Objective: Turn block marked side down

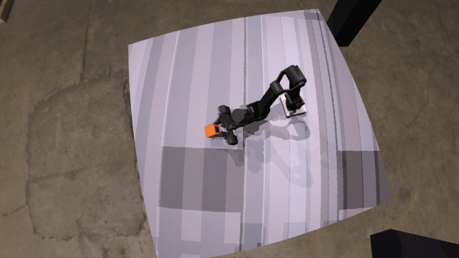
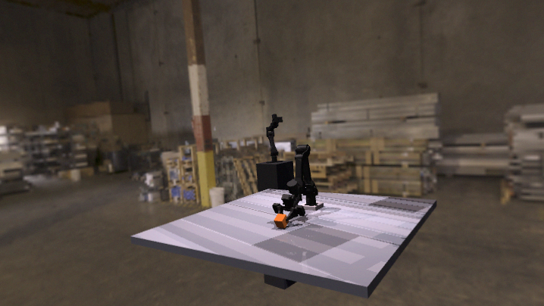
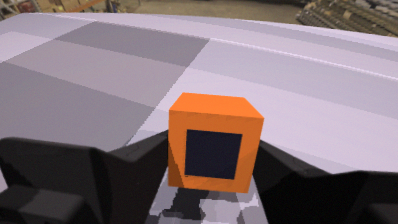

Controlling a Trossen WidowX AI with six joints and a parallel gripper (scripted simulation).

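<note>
The orange block lies 1 cm behind my gripper tip.
</note>
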